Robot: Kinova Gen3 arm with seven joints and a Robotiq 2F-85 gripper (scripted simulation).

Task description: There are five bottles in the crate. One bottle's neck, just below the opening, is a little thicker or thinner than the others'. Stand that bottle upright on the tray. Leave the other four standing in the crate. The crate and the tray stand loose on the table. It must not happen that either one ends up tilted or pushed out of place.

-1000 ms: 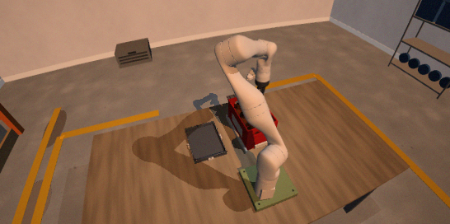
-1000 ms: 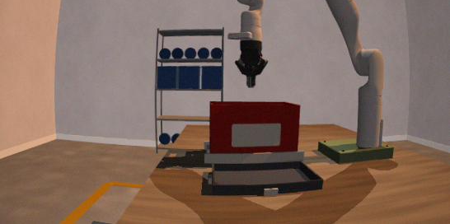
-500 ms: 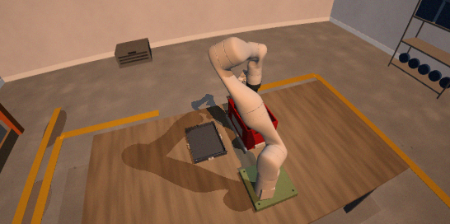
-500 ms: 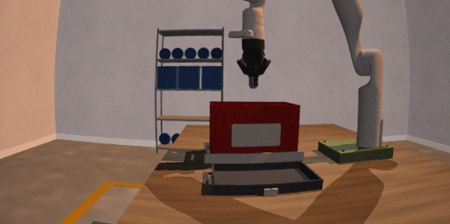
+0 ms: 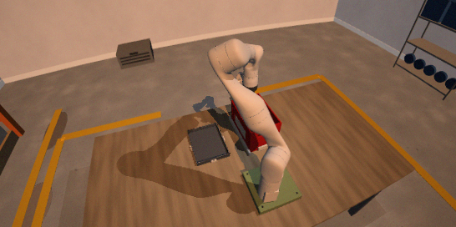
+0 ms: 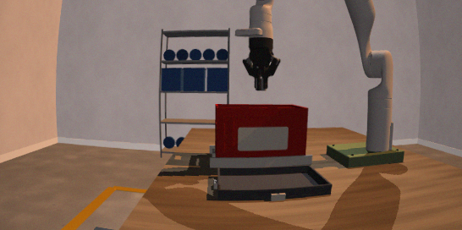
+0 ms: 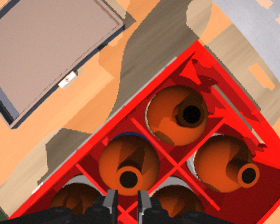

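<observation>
Right now the red crate is 160 mm below my hand, 40 mm to the right of it and 10 mm ahead of it. Round my hand: dark tray: 250 mm to the left, 230 mm below, 50 mm behind.
</observation>
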